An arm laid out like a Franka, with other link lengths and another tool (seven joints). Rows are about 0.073 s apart.
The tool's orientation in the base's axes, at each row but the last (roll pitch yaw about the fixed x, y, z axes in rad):
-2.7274 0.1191 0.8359
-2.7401 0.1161 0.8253
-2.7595 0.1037 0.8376
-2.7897 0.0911 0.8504
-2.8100 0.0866 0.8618
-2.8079 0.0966 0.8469
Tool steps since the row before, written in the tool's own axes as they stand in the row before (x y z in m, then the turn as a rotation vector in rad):
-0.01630 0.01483 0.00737 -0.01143 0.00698 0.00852
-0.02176 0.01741 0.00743 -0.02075 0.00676 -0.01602
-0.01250 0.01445 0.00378 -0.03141 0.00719 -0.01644
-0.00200 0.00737 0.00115 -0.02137 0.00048 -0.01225
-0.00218 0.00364 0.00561 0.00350 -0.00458 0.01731
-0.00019 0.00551 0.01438 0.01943 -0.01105 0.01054
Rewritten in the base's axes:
-0.00399 -0.02024 -0.01069 -0.00626 -0.01134 -0.00918
-0.00609 -0.02594 -0.01103 -0.00386 -0.02258 0.01443
-0.00002 -0.01795 -0.00755 -0.01053 -0.03081 0.01576
0.00337 -0.00605 -0.00342 -0.00985 -0.01830 0.01323
-0.00055 -0.00313 -0.00628 -0.00613 0.00816 -0.01512
-0.00074 -0.00158 -0.01530 0.00199 0.02323 -0.00818

